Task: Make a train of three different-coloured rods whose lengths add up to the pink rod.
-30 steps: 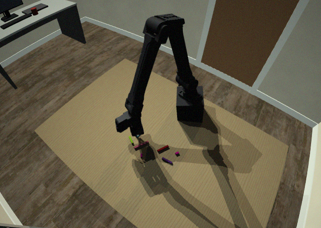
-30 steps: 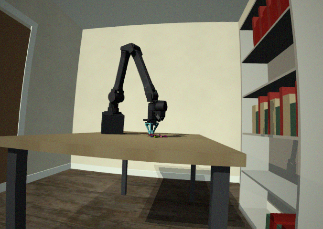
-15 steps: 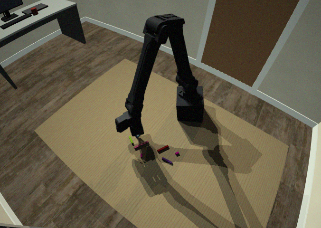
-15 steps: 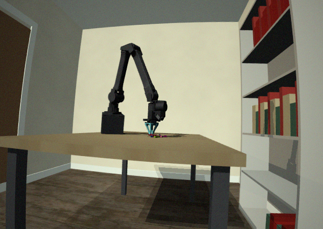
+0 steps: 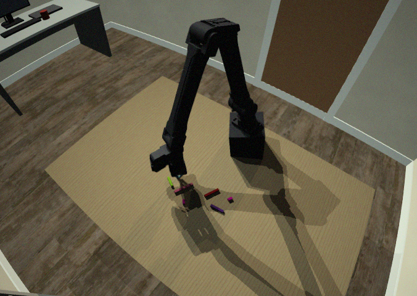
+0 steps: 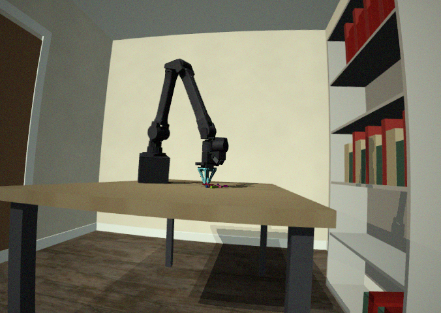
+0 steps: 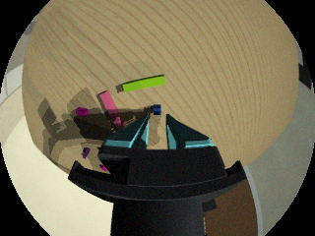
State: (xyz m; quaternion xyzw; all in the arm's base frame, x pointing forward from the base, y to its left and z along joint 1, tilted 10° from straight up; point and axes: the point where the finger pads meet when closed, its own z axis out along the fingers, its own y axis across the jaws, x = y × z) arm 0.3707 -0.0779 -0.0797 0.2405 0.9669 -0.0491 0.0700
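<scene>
Now: hand 20 mm above the blue rod. From my hand the other things lie so: red rod (60 mm behind, 160 mm to the left, 20 mm below); pink rod (20 mm ahead, 60 mm to the left, 20 mm below); lime rod (40 mm ahead, 10 mm to the right, 20 mm below).
</scene>
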